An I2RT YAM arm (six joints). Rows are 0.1 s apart.
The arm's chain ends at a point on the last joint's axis. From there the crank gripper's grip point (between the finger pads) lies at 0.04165 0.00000 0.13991 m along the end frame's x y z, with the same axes.
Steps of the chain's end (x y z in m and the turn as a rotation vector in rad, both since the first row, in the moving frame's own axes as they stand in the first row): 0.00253, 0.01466, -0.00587, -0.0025, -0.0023, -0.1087; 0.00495, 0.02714, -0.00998, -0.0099, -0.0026, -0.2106; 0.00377, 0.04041, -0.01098, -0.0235, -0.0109, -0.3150; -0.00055, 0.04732, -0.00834, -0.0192, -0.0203, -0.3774; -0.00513, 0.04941, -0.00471, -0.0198, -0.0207, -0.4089
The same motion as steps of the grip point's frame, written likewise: 0.00198, 0.01051, -0.00577, -0.0025, -0.0023, -0.1087; 0.00381, 0.01985, -0.00984, -0.0099, -0.0026, -0.2106; 0.00073, 0.03098, -0.01043, -0.0235, -0.0109, -0.3150; -0.00576, 0.03513, -0.00742, -0.0192, -0.0203, -0.3774; -0.01083, 0.03614, -0.00376, -0.0198, -0.0207, -0.4089
